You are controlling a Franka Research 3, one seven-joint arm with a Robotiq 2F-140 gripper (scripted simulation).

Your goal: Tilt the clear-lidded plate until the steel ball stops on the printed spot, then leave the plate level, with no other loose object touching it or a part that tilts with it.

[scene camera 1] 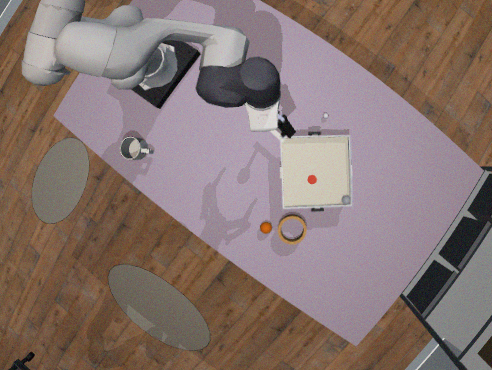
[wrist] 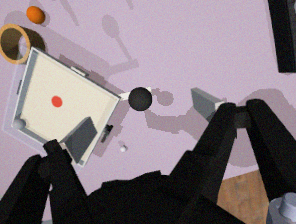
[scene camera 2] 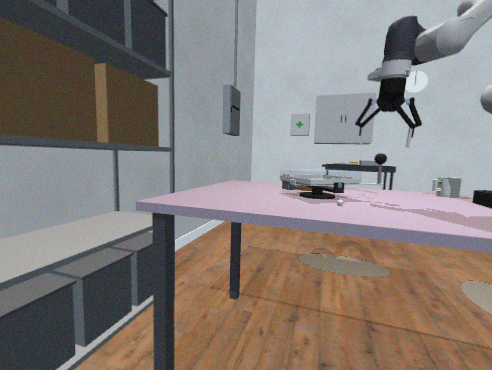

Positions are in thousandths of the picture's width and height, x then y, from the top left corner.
Labels:
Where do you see a clear-lidded plate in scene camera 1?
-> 643, 461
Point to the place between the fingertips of my gripper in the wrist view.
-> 478, 502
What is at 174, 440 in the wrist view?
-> A clear-lidded plate.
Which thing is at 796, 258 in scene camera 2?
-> My gripper.

